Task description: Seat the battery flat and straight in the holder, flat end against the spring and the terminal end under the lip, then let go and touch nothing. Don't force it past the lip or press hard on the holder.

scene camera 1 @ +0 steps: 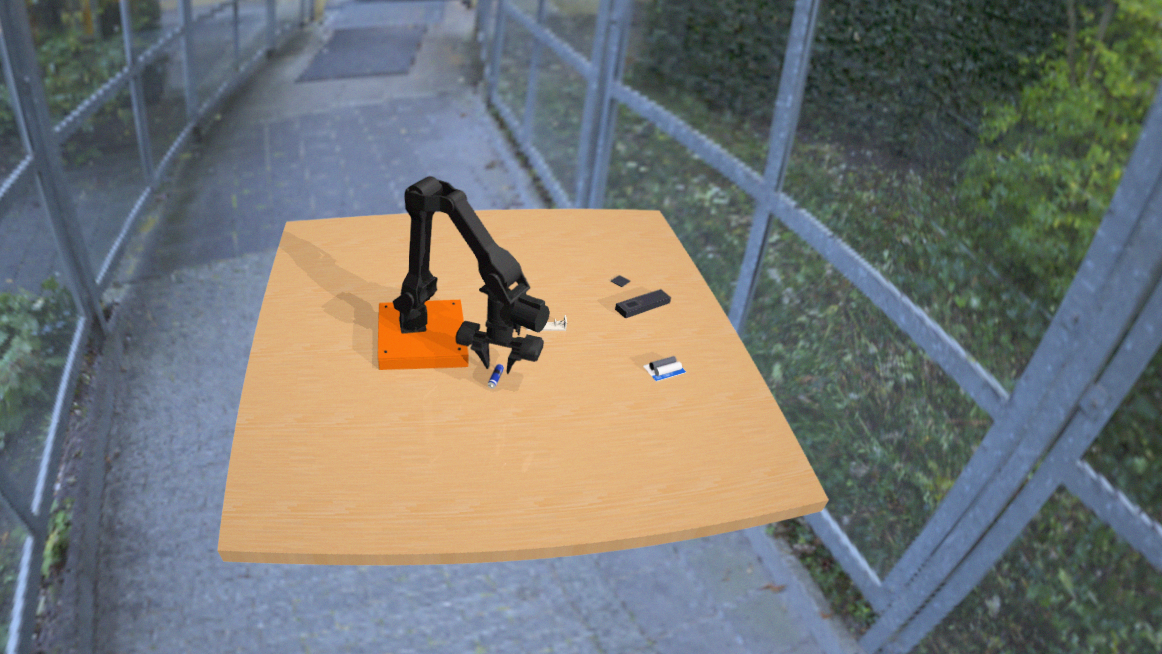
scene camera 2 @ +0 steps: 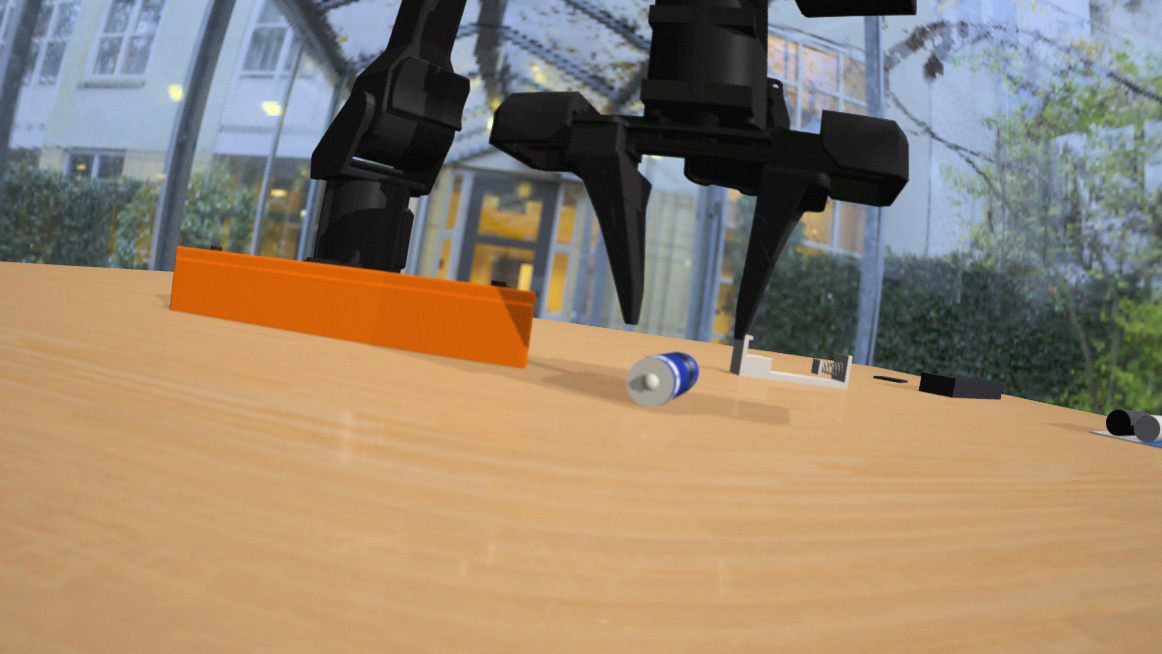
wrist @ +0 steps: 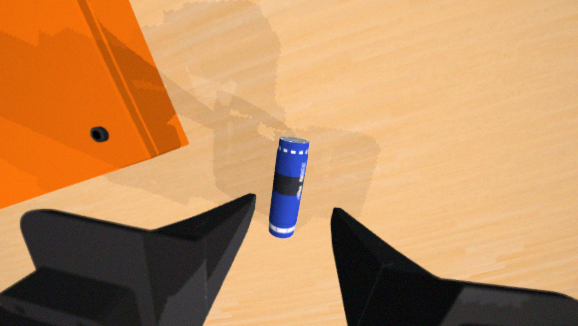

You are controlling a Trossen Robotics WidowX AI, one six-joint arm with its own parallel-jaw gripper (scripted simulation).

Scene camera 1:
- my gripper: 498, 370
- black remote: 640, 304
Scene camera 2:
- my gripper: 684, 331
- black remote: 949, 386
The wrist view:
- my gripper: 293, 207
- blue battery: 292, 154
